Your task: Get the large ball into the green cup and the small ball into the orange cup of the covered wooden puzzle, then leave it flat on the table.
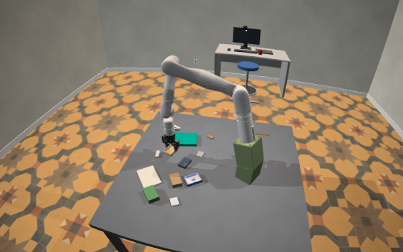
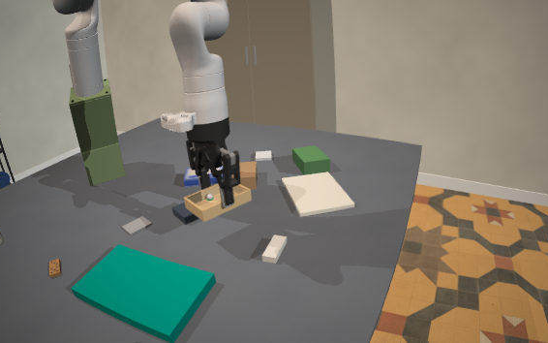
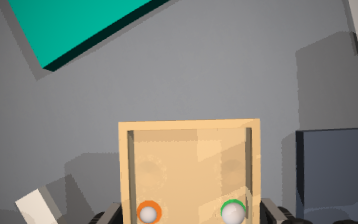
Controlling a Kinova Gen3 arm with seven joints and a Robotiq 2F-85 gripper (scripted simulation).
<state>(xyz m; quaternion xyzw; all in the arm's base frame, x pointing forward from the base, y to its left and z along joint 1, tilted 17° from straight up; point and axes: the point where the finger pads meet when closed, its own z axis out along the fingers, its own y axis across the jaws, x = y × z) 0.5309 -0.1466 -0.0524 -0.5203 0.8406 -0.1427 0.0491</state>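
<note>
Right now the covered wooden puzzle is 2 cm below my hand. The rest, counted from my hand: small white block (12 cm ahead, 2 cm to the right, 8 cm below); dark blue block (10 cm behind, 6 cm to the left, 8 cm below); grey tile (20 cm behind, 4 cm to the right, 9 cm below).
</note>
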